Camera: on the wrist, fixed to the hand. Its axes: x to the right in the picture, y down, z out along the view.
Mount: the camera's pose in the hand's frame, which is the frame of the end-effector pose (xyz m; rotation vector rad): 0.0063 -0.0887 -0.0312 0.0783 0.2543 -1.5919
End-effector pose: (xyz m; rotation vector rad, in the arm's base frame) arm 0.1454 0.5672 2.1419 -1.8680 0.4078 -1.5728
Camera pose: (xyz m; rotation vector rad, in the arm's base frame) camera 0.1018 0.6201 2.2066 1.4702 1.0770 2.0599
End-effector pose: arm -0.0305 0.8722 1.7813 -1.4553 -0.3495 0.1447
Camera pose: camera -0.0247 0.8342 1.8674 -0.7579 -1.1513 -1.2658
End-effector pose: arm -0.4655 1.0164 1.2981 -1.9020 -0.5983 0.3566
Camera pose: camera -0.4659 1.0237 1.3921 -0.8858 -1.6126 -0.8496
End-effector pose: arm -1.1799 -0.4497 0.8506 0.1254 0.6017 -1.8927
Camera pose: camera -1.2679 -0.4159 0.8521 0.0946 -0.6825 2.6035
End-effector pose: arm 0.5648 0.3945 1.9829 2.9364 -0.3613 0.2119
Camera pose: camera 0.5895 0.4837 2.0005 2.2695 1.8757 0.3070
